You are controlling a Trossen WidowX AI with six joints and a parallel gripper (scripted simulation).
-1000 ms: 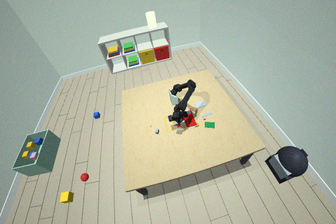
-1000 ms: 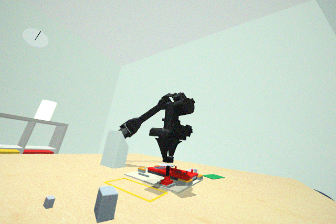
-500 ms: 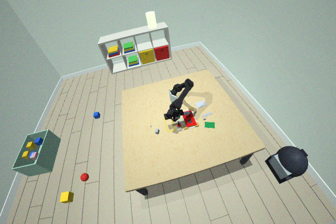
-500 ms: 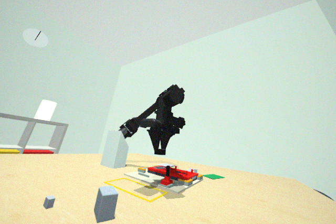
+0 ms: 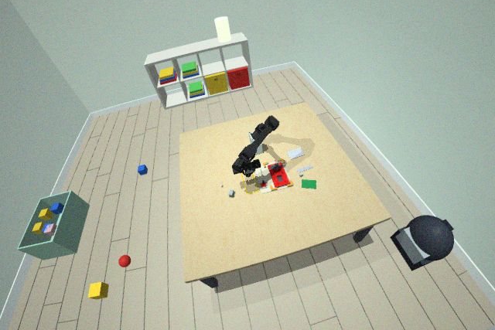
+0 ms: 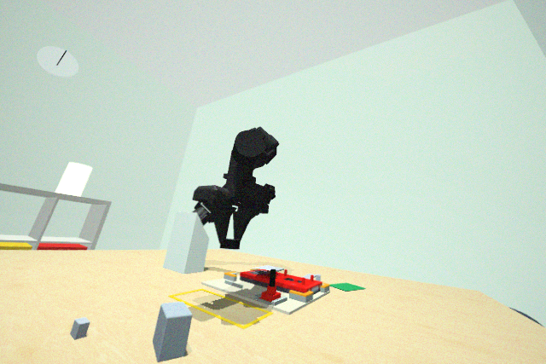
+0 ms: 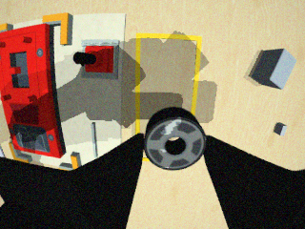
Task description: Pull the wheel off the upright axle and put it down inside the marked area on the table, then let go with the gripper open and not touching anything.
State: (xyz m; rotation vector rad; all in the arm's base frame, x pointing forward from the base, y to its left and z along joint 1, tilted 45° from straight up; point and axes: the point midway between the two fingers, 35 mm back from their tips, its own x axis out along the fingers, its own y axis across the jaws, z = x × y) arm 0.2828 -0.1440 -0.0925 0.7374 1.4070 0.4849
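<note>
Now: gripper tip 6 cm short of the black upright axle, 8 cm to the right of it and 7 cm above it. Round my gripper tip: small grey cube (6 cm behind, 20 cm to the right, 10 cm below); then grey block (4 cm ahead, 15 cm to the right, 9 cm below); then black wheel (right at my gripper tip).
</note>
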